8 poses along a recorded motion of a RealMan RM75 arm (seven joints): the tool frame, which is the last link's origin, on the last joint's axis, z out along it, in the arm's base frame.
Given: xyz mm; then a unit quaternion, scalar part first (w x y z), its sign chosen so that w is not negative.
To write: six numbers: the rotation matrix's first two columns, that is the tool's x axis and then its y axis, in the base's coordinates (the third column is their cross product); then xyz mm. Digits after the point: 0 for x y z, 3 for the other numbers.
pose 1, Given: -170 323 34 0.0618 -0.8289 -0.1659 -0.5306
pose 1, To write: 0.382 0.209 0.900 0.341 -0.937 0.074 -170 323 34
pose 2, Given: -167 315 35 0.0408 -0.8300 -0.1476 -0.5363
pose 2, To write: 0.381 0.201 0.902 0.289 -0.953 0.091 -167 315 35
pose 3, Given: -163 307 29 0.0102 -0.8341 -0.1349 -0.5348
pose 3, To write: 0.392 0.214 0.895 0.236 -0.963 0.127 -163 307 29
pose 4, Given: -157 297 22 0.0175 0.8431 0.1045 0.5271
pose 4, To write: 0.422 0.195 0.885 0.158 -0.978 0.140 -157 297 22
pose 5, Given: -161 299 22 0.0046 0.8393 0.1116 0.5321
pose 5, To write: 0.409 0.192 0.892 0.182 -0.975 0.126 -161 299 22
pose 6, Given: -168 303 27 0.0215 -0.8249 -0.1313 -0.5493
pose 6, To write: 0.362 0.193 0.912 0.240 -0.965 0.109 -168 303 27
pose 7, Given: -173 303 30 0.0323 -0.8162 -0.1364 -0.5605
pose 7, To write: 0.334 0.186 0.924 0.259 -0.961 0.100 -173 303 30
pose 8, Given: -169 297 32 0.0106 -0.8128 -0.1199 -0.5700
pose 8, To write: 0.321 0.183 0.929 0.207 -0.971 0.119 -169 297 32
